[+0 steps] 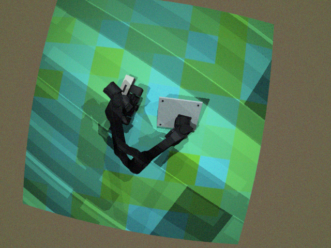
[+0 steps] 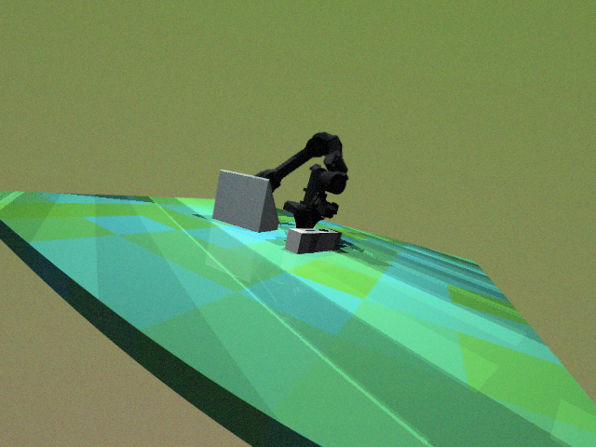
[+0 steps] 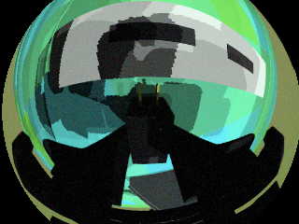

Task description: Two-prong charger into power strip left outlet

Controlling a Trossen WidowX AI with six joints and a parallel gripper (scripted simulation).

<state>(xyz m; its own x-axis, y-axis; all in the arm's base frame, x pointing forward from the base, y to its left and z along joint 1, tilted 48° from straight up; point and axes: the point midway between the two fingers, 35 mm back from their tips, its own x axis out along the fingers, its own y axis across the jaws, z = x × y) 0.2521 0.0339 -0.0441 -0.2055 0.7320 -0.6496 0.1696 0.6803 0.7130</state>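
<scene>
Right now my gripper tip is 2 cm short of the dark charger and 1 cm below it.
</scene>
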